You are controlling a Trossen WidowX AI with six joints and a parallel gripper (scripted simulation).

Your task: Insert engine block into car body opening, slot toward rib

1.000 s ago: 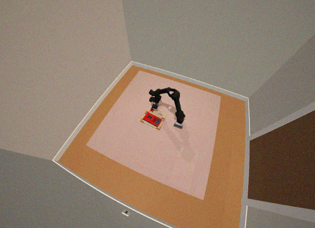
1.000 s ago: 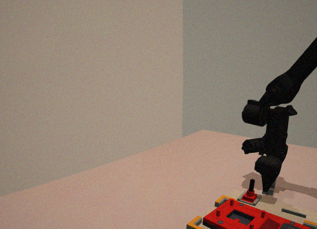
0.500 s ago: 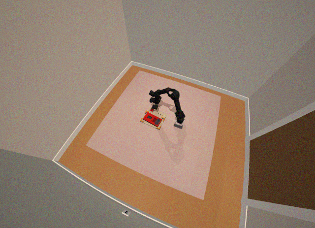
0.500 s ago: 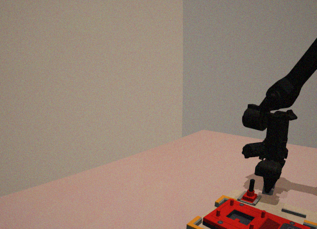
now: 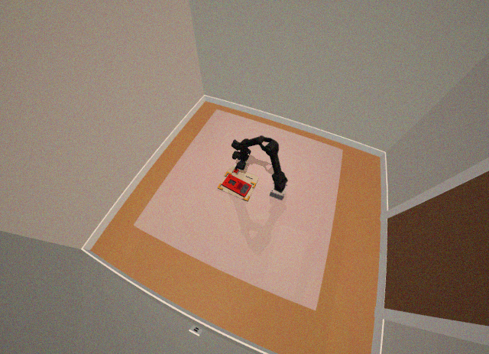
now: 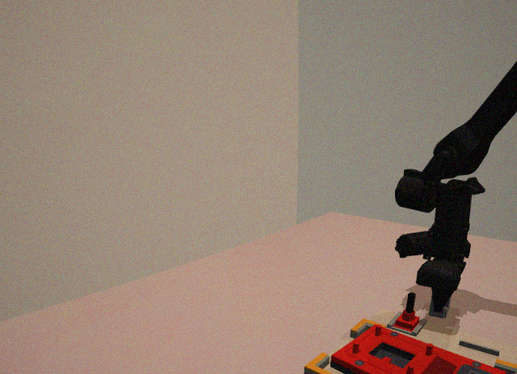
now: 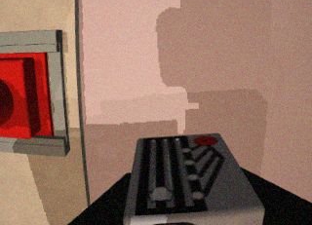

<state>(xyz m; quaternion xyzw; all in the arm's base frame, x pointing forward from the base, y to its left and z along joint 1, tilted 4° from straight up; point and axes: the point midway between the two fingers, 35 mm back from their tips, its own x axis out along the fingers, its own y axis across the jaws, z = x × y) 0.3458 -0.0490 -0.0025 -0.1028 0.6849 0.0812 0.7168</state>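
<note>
Right now my gripper tip is 20 mm short of the black upright peg, 70 mm to the right of it and 20 mm below it. Round my gripper tip: grey engine block (10 mm above).
</note>
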